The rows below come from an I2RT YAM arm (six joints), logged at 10 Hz.
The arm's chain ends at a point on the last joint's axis. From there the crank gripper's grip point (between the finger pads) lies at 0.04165 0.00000 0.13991 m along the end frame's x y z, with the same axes.
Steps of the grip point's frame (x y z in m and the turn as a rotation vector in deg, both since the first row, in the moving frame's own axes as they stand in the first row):
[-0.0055 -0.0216 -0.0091 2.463 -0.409 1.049]
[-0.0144 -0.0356 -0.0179 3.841 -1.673 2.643]
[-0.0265 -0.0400 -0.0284 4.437 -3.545 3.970]
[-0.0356 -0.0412 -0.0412 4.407 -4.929 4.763]
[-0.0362 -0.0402 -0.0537 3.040 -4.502 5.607]
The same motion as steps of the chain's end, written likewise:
[-0.0045 -0.0163 -0.0093 2.463 -0.409 1.049]
[-0.0105 -0.0280 -0.0188 3.841 -1.673 2.643]
[-0.0181 -0.0317 -0.0304 4.437 -3.545 3.970]
[-0.0238 -0.0333 -0.0440 4.407 -4.929 4.763]
[-0.0253 -0.0362 -0.0564 3.040 -4.502 5.607]

